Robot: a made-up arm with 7 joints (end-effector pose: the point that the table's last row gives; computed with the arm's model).
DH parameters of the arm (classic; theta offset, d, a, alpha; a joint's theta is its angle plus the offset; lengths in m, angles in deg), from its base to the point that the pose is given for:
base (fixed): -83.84 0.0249 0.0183 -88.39
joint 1: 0 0.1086 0.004 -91.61
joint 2: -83.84 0.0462 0.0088 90
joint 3: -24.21 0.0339 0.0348 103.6
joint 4: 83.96 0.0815 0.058 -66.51
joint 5: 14.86 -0.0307 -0.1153 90
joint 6: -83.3 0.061 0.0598 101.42
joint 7: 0 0.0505 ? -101.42
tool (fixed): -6.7 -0.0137 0 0
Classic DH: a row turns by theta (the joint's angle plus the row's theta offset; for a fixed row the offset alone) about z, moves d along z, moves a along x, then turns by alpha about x.
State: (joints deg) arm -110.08 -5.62 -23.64 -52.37 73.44 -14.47 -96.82
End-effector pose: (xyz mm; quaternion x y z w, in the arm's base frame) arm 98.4 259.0 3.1 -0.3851 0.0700 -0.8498 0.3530
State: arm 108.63 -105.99 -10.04 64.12 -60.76 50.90 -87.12
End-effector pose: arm 40.2 -105.8 99.1 -0.5536 -0.7648 0.3061 0.1221
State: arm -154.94 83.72 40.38 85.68 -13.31 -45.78 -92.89
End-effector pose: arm 122.7 223.3 74.5 -0.4655 0.0338 -0.7370 0.4889
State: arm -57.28 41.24 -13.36 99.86 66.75 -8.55 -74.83
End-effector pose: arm 29.5 189.5 -106.1 -0.9486 -0.0837 -0.3045 0.0222
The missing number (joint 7, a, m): -0.035
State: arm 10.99 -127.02 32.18 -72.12 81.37 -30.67 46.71
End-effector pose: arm 90.1 176.6 186.4 -0.4252 -0.5656 0.4960 0.5033
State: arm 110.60 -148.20 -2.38 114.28 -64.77 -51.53 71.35
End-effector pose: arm -35.2 7.1 70.5 -0.2934 0.7058 -0.5532 0.3313
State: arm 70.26 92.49 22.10 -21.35 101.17 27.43 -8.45
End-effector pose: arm 190.0 -196.9 -141.4 0.1985 0.8460 0.2436 0.4307
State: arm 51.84 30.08 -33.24 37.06 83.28 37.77 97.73
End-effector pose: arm 153.3 -7.7 228.0 -0.2441 -0.6335 0.2962 0.6719
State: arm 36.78 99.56 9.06 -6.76 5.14 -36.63 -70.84
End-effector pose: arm -1.0 -128.8 118.4 0.5891 0.5403 -0.5867 0.1300
